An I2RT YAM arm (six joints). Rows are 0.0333 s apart.
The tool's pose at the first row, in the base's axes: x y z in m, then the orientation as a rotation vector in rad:
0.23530, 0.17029, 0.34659, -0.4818, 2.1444, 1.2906
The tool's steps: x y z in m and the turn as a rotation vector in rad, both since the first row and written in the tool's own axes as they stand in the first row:
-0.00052, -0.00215, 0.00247, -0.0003, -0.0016, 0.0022
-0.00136, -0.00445, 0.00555, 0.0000, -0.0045, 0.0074
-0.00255, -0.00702, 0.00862, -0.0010, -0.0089, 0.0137
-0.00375, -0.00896, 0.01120, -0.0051, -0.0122, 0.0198
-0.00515, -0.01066, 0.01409, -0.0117, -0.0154, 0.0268
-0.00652, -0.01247, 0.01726, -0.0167, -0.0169, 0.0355
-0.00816, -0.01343, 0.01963, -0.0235, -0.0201, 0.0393
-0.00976, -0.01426, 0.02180, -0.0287, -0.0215, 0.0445
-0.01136, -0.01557, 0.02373, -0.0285, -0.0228, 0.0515
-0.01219, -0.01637, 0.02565, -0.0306, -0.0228, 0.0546
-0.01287, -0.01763, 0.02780, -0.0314, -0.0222, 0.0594
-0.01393, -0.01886, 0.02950, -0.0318, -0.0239, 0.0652
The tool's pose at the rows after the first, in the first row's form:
0.23766, 0.17148, 0.34459, -0.4785, 2.1440, 1.2921
0.24053, 0.17314, 0.34247, -0.4710, 2.1444, 1.2945
0.24382, 0.17467, 0.34040, -0.4617, 2.1433, 1.2990
0.24661, 0.17606, 0.33894, -0.4547, 2.1414, 1.3069
0.24951, 0.17784, 0.33765, -0.4479, 2.1385, 1.3180
0.25253, 0.17981, 0.33618, -0.4400, 2.1387, 1.3283
0.25503, 0.18147, 0.33573, -0.4365, 2.1341, 1.3380
0.25737, 0.18302, 0.33542, -0.4322, 2.1325, 1.3466
0.25991, 0.18413, 0.33488, -0.4240, 2.1349, 1.3501
0.26157, 0.18547, 0.33418, -0.4217, 2.1352, 1.3542
0.26345, 0.18679, 0.33300, -0.4175, 2.1376, 1.3577
0.26547, 0.18773, 0.33224, -0.4104, 2.1387, 1.3612

